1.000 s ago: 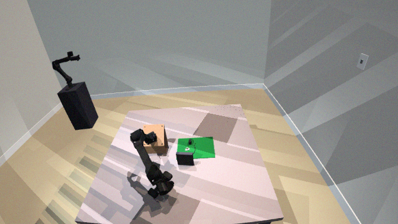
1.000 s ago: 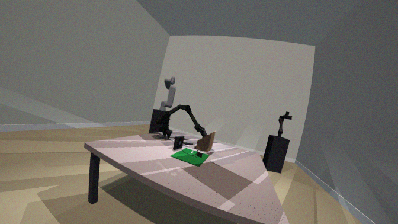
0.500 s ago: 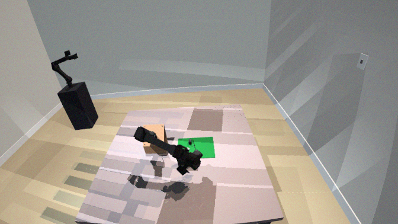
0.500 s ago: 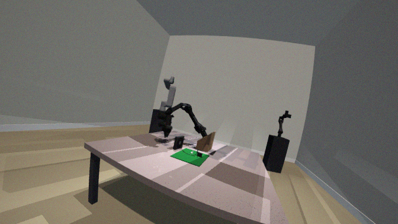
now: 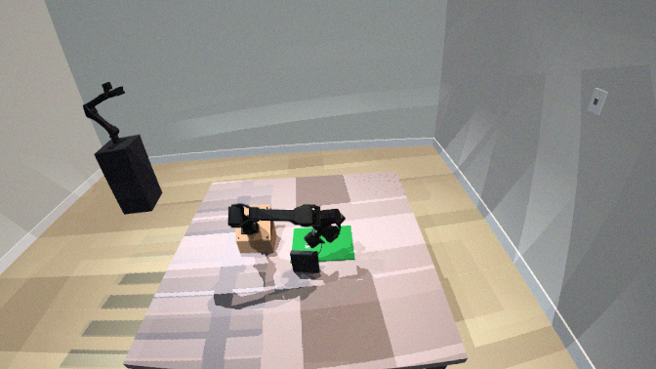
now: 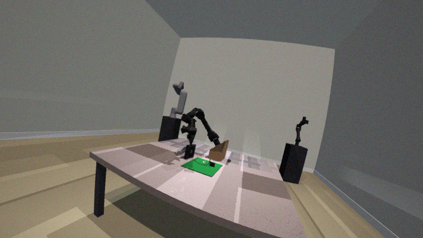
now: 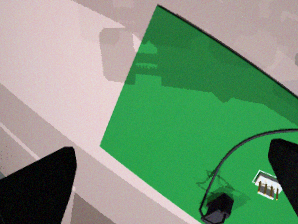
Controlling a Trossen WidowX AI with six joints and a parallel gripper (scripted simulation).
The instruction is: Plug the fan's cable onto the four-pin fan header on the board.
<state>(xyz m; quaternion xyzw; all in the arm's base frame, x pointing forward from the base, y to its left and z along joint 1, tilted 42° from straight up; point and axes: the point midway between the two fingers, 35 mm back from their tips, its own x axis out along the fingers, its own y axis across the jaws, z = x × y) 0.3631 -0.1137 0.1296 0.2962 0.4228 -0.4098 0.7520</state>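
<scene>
The black fan plug lies 180 mm to the left of my gripper tip, 140 mm below it and 80 mm behind it. Also, from my gripper tip: white four-pin fan header 160 mm below, 110 mm to the left, 110 mm behind; green board 170 mm below, 120 mm to the left, 40 mm behind; black fan 130 mm behind, 100 mm below, 30 mm to the right.
</scene>
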